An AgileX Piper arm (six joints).
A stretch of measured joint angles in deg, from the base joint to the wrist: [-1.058 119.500 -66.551 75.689 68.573 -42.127]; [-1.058 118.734 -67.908 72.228 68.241 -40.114]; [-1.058 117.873 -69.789 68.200 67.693 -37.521]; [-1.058 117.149 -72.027 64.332 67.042 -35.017]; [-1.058 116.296 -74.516 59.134 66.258 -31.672]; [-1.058 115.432 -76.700 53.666 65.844 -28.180]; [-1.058 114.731 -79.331 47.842 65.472 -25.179]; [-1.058 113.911 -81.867 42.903 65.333 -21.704]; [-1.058 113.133 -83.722 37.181 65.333 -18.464]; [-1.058 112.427 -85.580 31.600 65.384 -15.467]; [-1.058 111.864 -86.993 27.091 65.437 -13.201]
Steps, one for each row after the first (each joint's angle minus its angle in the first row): [0.000 -0.766 -1.357 -3.461 -0.332 2.013]; [0.000 -1.627 -3.238 -7.489 -0.880 4.606]; [0.000 -2.351 -5.476 -11.357 -1.531 7.110]; [0.000 -3.204 -7.965 -16.555 -2.315 10.455]; [0.000 -4.068 -10.149 -22.023 -2.729 13.947]; [0.000 -4.769 -12.780 -27.847 -3.101 16.948]; [0.000 -5.589 -15.316 -32.786 -3.240 20.423]; [0.000 -6.367 -17.171 -38.508 -3.240 23.663]; [0.000 -7.073 -19.029 -44.089 -3.189 26.660]; [0.000 -7.636 -20.442 -48.598 -3.136 28.926]
